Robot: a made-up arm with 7 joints. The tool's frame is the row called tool. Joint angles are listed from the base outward. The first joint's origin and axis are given. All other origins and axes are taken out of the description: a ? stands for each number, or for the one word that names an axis. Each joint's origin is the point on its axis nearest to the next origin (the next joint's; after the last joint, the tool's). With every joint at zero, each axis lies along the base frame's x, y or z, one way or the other. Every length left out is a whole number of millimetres.
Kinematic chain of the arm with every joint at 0, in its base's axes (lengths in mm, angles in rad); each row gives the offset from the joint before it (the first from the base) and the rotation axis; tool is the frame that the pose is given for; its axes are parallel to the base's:
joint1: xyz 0 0 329 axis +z
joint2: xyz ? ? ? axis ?
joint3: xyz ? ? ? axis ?
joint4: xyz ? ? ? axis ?
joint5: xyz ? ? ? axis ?
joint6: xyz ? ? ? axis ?
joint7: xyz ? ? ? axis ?
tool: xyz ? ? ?
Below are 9 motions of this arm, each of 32 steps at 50 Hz.
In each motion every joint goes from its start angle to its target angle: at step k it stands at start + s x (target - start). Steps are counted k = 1, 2, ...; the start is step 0. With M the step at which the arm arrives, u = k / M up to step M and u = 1 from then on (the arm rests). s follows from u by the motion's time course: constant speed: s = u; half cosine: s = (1 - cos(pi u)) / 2; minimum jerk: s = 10 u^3 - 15 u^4 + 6 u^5.
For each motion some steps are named. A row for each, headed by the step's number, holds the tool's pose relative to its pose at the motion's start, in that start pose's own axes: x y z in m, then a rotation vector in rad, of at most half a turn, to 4 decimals.
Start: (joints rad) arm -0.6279 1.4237 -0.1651 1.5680 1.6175 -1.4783 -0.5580
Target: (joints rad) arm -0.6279 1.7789 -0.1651 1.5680 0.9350 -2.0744 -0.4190
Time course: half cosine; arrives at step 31
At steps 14, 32:
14: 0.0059 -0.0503 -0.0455 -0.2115 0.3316 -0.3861
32: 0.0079 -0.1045 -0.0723 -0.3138 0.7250 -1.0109

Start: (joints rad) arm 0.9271 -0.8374 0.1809 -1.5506 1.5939 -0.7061 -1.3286
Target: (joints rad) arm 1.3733 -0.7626 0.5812 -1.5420 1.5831 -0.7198 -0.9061
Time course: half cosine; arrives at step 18
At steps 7, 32:
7: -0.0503 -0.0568 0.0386 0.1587 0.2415 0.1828
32: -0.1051 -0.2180 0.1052 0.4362 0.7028 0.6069

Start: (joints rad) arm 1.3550 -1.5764 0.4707 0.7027 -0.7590 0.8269 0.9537
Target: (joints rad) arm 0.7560 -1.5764 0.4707 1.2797 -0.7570 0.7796 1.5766
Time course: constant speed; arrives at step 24
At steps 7, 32:
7: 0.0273 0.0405 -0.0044 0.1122 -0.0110 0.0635
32: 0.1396 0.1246 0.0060 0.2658 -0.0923 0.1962

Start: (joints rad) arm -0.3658 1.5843 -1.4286 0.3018 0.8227 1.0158 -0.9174
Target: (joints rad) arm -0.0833 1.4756 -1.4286 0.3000 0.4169 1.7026 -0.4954
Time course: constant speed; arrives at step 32
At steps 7, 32:
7: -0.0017 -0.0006 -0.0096 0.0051 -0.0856 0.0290
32: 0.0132 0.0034 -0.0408 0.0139 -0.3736 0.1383

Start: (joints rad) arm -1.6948 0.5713 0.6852 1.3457 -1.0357 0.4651 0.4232
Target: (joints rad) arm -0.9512 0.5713 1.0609 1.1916 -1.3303 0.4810 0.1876
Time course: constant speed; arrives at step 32
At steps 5, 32:
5: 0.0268 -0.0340 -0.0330 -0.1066 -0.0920 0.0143
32: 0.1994 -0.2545 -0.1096 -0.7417 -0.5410 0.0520

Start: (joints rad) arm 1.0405 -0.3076 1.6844 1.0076 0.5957 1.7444 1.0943
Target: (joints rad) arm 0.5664 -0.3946 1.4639 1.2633 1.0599 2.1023 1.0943
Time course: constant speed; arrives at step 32
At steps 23, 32:
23: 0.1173 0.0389 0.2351 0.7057 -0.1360 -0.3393
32: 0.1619 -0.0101 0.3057 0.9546 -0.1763 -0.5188

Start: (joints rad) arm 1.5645 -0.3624 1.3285 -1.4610 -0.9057 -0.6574 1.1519
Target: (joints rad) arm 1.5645 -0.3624 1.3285 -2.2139 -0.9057 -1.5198 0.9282
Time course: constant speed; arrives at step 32
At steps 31, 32:
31: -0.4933 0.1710 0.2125 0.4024 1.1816 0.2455
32: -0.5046 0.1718 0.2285 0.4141 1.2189 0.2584

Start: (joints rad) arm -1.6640 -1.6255 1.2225 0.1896 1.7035 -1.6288 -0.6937
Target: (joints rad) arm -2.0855 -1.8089 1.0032 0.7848 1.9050 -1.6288 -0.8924
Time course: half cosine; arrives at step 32
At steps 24, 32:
24: -0.2316 -0.0693 0.2685 0.3899 0.5309 0.5479
32: -0.2431 -0.1055 0.3195 0.4427 0.6313 0.6354

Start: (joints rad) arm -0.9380 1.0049 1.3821 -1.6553 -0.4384 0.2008 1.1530
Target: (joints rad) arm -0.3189 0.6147 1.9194 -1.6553 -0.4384 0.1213 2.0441
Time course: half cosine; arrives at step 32
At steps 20, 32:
20: -0.1678 -0.0668 -0.0597 -0.1486 0.5370 0.3351
32: -0.2483 -0.0944 -0.0504 -0.2352 0.7723 0.5060

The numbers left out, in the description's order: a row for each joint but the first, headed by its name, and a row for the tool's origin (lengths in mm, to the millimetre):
joint2: xyz 46 -82 0, axis -y
joint3: xyz -27 0 -33, axis -x
joint4: xyz 0 66 -37, axis +z
joint5: xyz -236 -1 0, axis +x
joint6: xyz 0 250 -9, axis -y
joint7: xyz -89 0 -86, axis +y
tool: xyz 105 0 -158

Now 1 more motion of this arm.
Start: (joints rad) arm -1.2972 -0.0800 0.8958 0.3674 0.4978 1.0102 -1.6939
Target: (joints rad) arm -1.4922 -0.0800 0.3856 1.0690 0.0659 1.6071 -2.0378
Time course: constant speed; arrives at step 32
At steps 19, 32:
19: 0.1123 -0.0969 0.0491 0.0029 -0.5320 -0.3500
32: 0.1185 -0.1825 0.1303 -0.0799 -1.0151 -0.5964

